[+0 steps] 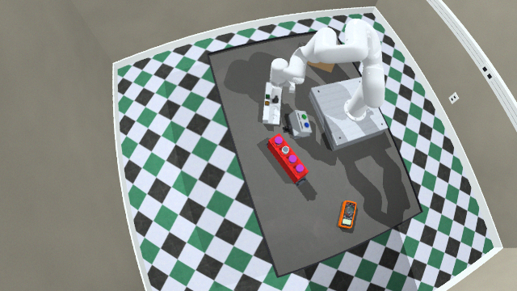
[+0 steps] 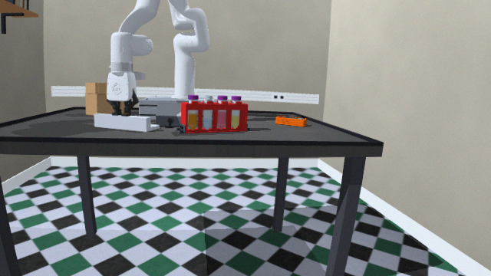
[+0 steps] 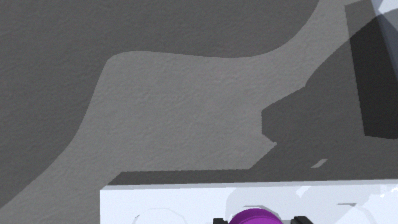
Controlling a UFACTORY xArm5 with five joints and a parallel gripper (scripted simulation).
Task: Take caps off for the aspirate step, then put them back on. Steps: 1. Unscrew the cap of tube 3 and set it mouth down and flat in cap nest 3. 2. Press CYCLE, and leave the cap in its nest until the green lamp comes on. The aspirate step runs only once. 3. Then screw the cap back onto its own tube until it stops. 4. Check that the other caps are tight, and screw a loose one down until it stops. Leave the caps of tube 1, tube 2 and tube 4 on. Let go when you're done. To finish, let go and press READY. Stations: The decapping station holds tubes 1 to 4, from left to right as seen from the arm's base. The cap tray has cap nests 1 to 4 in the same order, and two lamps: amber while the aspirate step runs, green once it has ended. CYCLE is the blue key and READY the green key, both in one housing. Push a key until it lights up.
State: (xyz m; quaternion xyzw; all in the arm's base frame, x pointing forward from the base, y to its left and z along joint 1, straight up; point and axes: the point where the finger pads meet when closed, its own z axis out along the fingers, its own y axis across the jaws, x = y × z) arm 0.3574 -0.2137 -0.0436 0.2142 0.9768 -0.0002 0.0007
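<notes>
My hand is 80 mm past the blue cycle key, 200 mm to the right of it and 30 mm below it. From my hand the other things lie so: table edge: 280 mm ahead, 200 mm to the left, 30 mm below; then green ready key: 90 mm behind, 160 mm to the left, 30 mm above; then grey key housing: 60 mm behind, 180 mm to the left, 10 mm above.
</notes>
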